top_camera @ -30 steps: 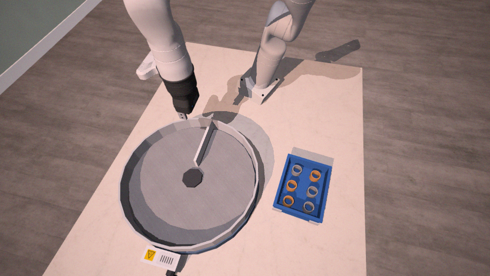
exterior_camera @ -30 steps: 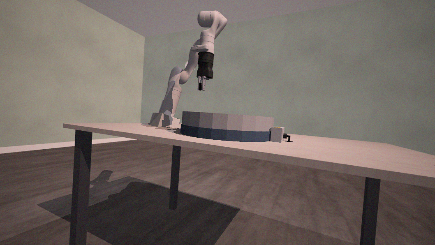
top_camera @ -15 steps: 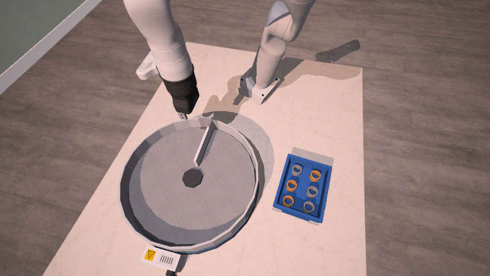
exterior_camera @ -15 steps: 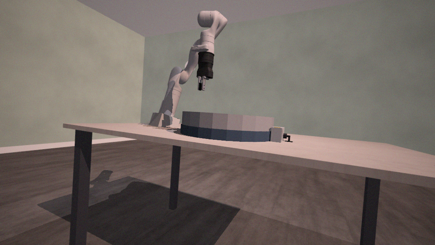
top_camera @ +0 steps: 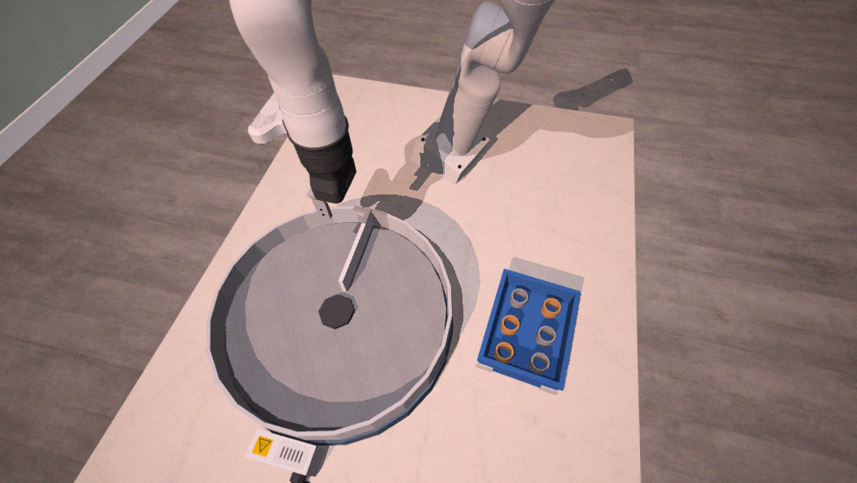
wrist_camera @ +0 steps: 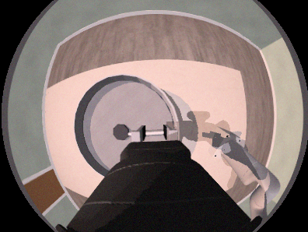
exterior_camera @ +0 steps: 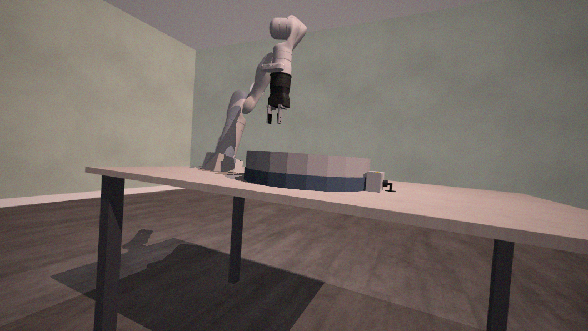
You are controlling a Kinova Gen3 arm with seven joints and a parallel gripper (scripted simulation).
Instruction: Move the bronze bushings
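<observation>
Now: the blue crate 380 mm to the left of my hand, 200 mm below it and 30 mm ahead of it. Round my hand: grey turntable disc 170 mm below, 130 mm ahead, 40 mm to the left.
</observation>
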